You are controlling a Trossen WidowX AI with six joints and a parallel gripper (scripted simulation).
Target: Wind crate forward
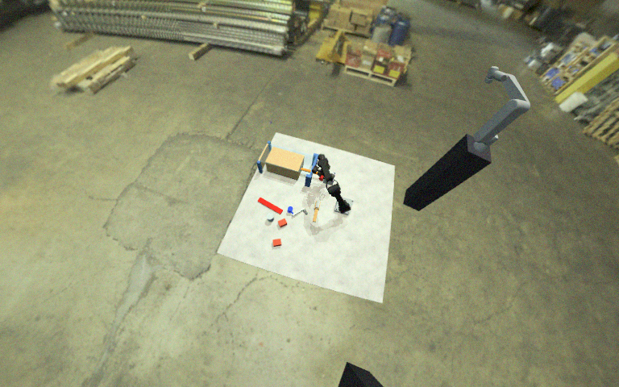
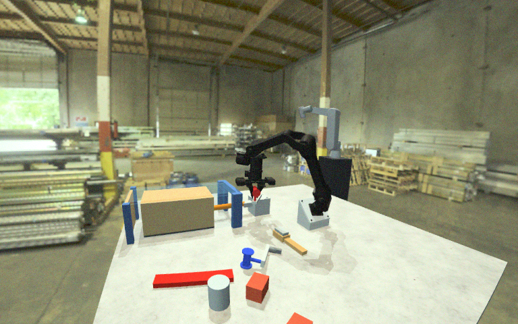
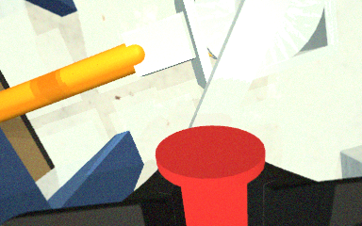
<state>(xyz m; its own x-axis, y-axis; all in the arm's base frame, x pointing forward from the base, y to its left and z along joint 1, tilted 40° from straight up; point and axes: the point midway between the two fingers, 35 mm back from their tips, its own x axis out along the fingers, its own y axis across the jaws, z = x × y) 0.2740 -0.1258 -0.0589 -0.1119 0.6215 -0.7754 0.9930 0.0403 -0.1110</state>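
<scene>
My gripper tip is 3 cm to the left of the red-knobbed winch handle, 2 cm past it and 1 cm above it. Round my gripper tip: blue frame 11 cm ahead, 6 cm to the right, 1 cm below; then red knob 2 cm above, 1 cm to the left; then grey winch 9 cm to the right, 8 cm below, 6 cm behind.
</scene>
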